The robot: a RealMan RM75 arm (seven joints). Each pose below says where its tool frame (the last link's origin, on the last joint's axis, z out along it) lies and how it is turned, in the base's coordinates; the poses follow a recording.
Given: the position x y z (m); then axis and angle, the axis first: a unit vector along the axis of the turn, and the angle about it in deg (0 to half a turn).
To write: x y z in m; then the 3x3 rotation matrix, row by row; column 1 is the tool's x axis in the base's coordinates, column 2 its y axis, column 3 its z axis. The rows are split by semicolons. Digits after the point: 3 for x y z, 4 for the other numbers.
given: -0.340, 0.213, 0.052, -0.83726, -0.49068, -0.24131, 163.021
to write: -0.340, 0.213, 0.052; 0.4150, 0.8742, 0.2520; 0.7333, -0.4854, 0.4761; 0.5386, -0.0128, -0.8425
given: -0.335, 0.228, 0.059, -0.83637, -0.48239, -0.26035, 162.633
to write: -0.335, 0.228, 0.059; 0.4127, 0.8662, 0.2816; 0.7108, -0.4996, 0.4951; 0.5696, -0.0042, -0.8219
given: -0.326, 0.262, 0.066, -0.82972, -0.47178, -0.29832, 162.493
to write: -0.326, 0.262, 0.066; 0.3913, 0.8545, 0.3417; 0.6750, -0.5188, 0.5246; 0.6255, 0.0254, -0.7798
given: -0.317, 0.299, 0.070, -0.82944, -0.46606, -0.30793, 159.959
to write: -0.317, 0.299, 0.070; 0.3948, 0.8553, 0.3356; 0.6442, -0.5182, 0.5626; 0.6551, -0.0059, -0.7555
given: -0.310, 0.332, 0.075, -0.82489, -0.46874, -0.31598, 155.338
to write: -0.310, 0.332, 0.075; 0.3900, 0.8699, 0.3019; 0.6062, -0.4894, 0.6269; 0.6931, -0.0615, -0.7182
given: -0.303, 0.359, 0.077, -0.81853, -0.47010, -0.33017, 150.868
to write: -0.303, 0.359, 0.077; 0.3817, 0.8816, 0.2775; 0.5602, -0.4595, 0.6893; 0.7352, -0.1077, -0.6693
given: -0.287, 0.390, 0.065, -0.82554, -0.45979, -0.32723, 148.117
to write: -0.287, 0.390, 0.065; 0.4111, 0.8747, 0.2567; 0.5290, -0.4582, 0.7143; 0.7424, -0.1578, -0.6511
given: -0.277, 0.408, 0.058, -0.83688, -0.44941, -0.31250, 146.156
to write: -0.277, 0.408, 0.058; 0.4515, 0.8625, 0.2284; 0.5144, -0.4608, 0.7232; 0.7290, -0.2090, -0.6518
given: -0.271, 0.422, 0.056, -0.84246, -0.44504, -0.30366, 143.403
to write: -0.271, 0.422, 0.056; 0.4767, 0.8570, 0.1959; 0.4949, -0.4458, 0.7459; 0.7265, -0.2586, -0.6366
